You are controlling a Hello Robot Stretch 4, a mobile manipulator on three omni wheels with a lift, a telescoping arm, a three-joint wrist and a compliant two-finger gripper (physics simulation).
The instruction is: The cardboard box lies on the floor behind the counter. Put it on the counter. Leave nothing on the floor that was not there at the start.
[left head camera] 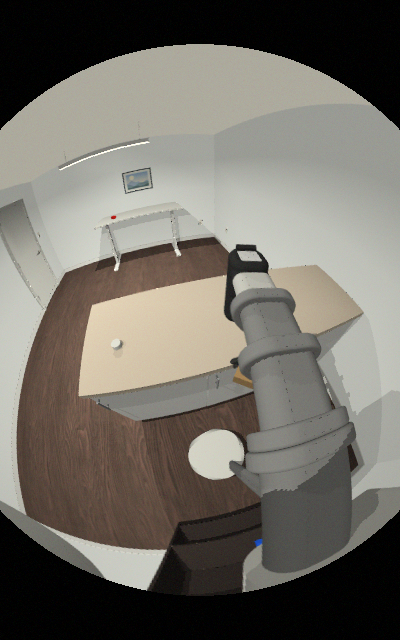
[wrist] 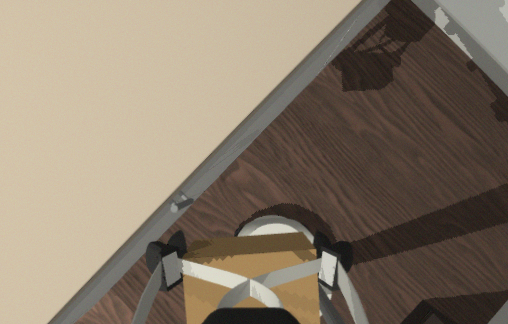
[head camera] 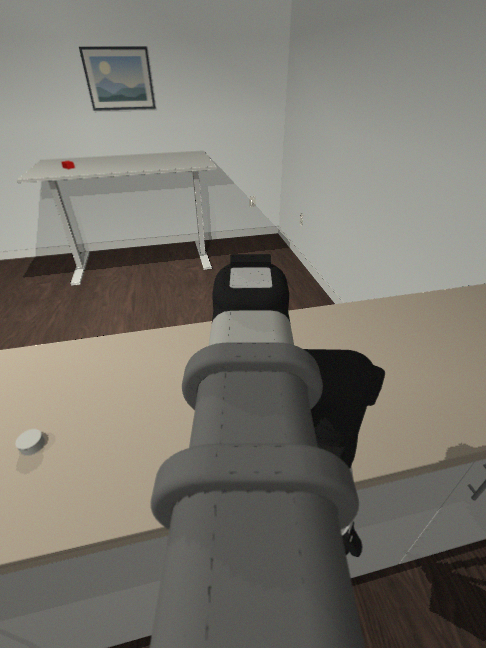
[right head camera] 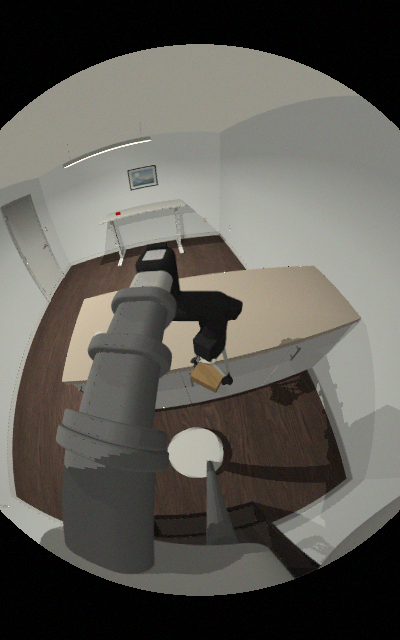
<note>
In view: my gripper (head camera: 307, 525), a counter (head camera: 89, 554), a white table (head camera: 51, 170), a framed picture (head camera: 118, 77) and a white wall (head camera: 362, 123).
My gripper is seen too in the wrist view (wrist: 249, 249) and in the right head camera view (right head camera: 210, 373). The counter is seen too in the left head camera view (left head camera: 176, 346), in the wrist view (wrist: 122, 122) and in the right head camera view (right head camera: 291, 316). The white table shows as well in the left head camera view (left head camera: 166, 206) and in the right head camera view (right head camera: 175, 203).
</note>
